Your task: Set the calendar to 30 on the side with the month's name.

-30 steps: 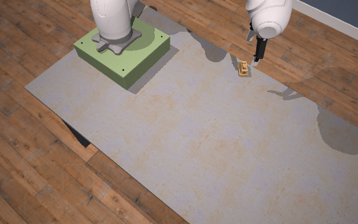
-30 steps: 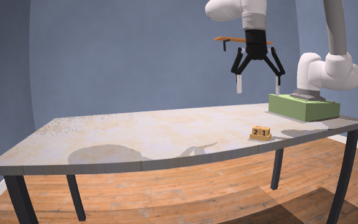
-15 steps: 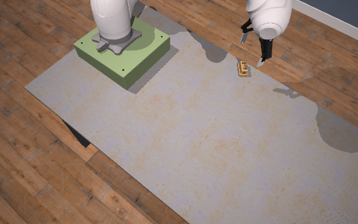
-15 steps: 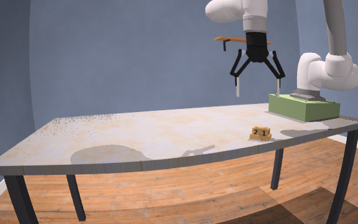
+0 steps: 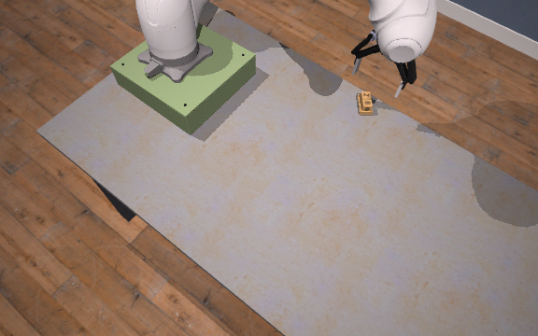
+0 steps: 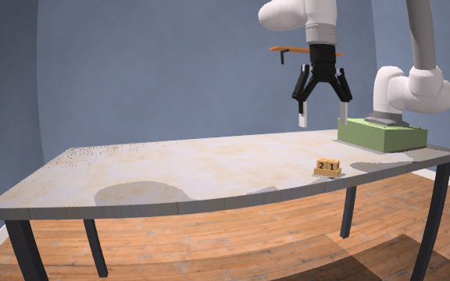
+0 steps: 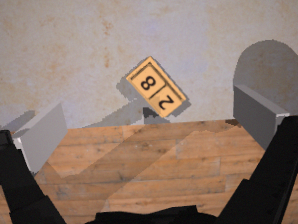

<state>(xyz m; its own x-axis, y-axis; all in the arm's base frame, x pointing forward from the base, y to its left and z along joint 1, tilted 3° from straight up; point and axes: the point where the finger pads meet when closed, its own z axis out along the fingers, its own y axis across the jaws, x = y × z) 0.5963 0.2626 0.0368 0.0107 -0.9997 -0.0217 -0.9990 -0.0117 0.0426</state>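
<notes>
My gripper is now 120 mm above the wooden cube. Round my hand: wooden calendar tray 10 mm behind, 10 mm to the left, 140 mm below.
</notes>
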